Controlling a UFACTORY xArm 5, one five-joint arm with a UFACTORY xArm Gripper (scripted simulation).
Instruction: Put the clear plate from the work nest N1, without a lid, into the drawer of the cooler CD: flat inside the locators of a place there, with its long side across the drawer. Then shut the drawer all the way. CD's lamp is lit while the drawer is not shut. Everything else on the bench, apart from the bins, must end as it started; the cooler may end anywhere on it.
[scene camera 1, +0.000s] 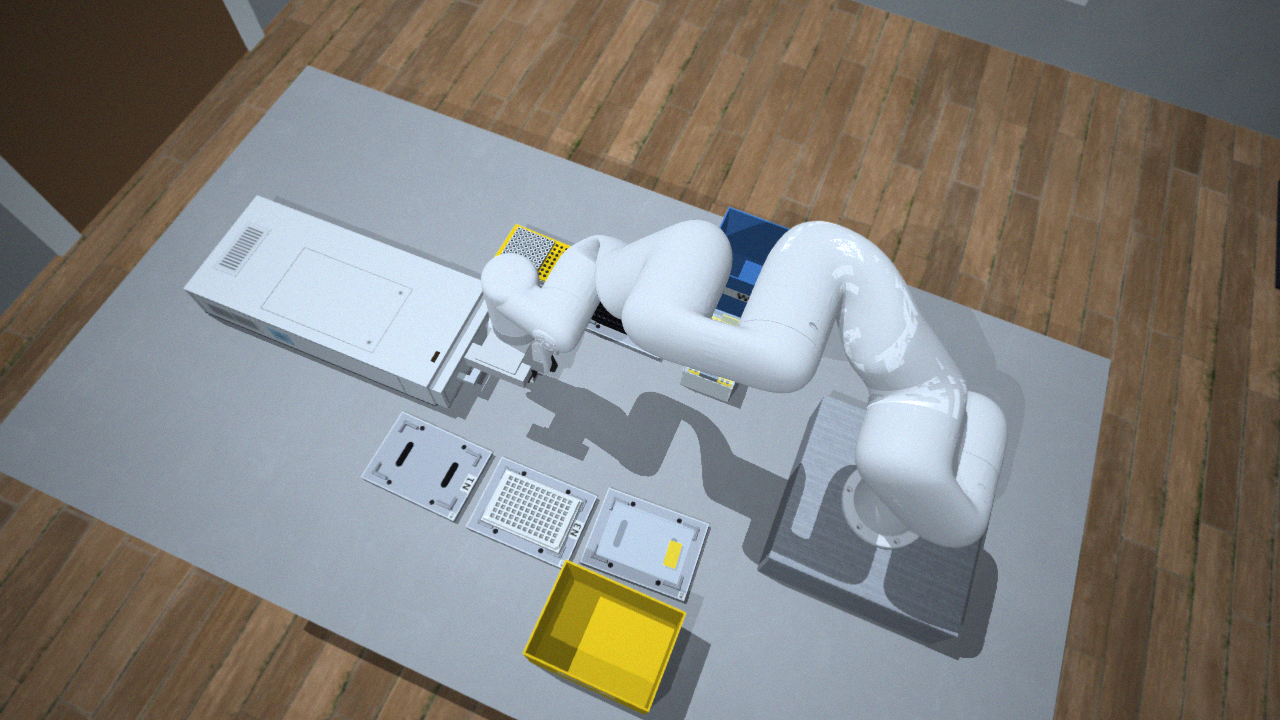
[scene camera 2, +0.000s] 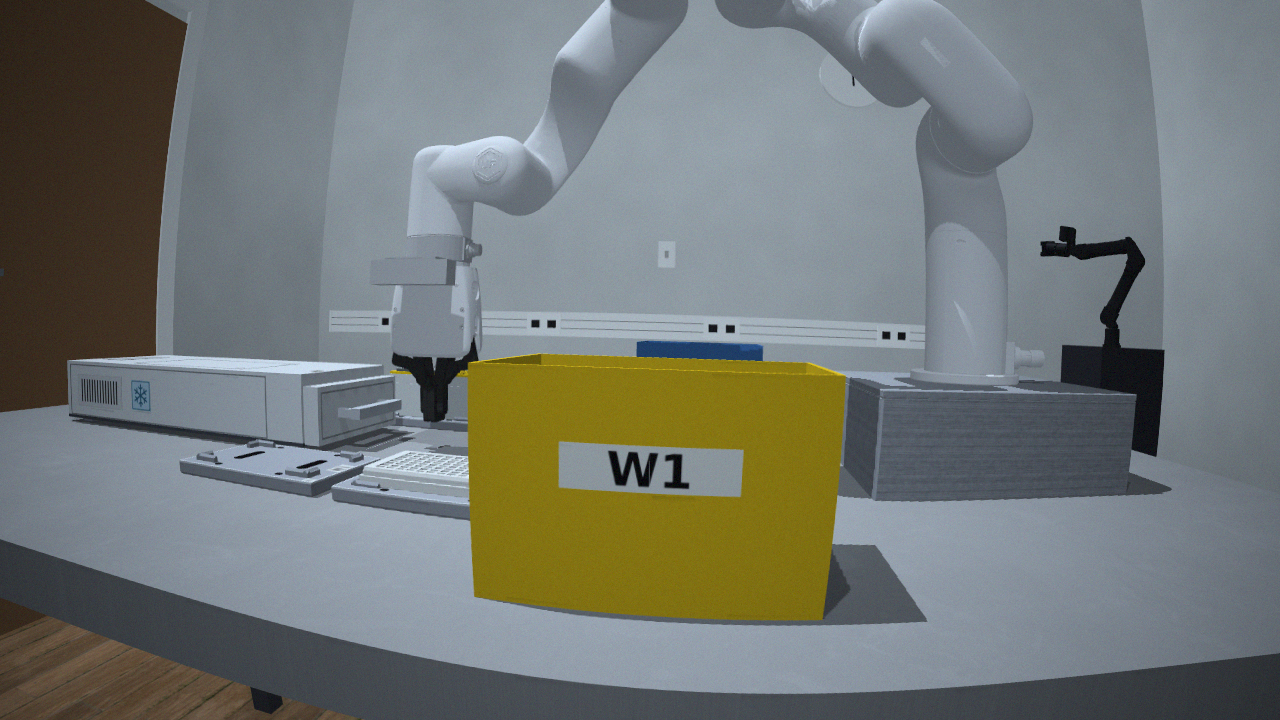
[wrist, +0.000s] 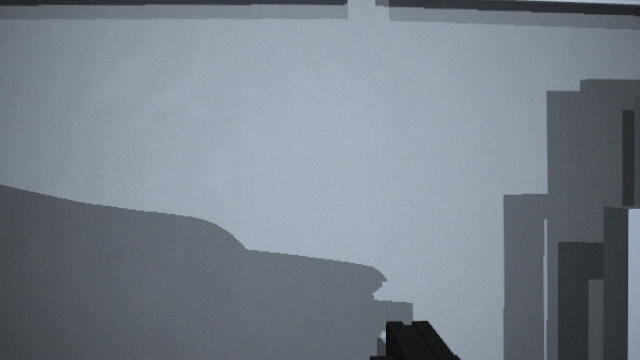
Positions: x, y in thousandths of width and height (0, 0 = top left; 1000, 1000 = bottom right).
A white well plate shows in scene camera 1 (432, 712) and in scene camera 2 (344, 659); in the wrist view it is out of frame. A blue bin shows in scene camera 1 (588, 333) and in scene camera 2 (515, 485); in the wrist view it is out of frame.
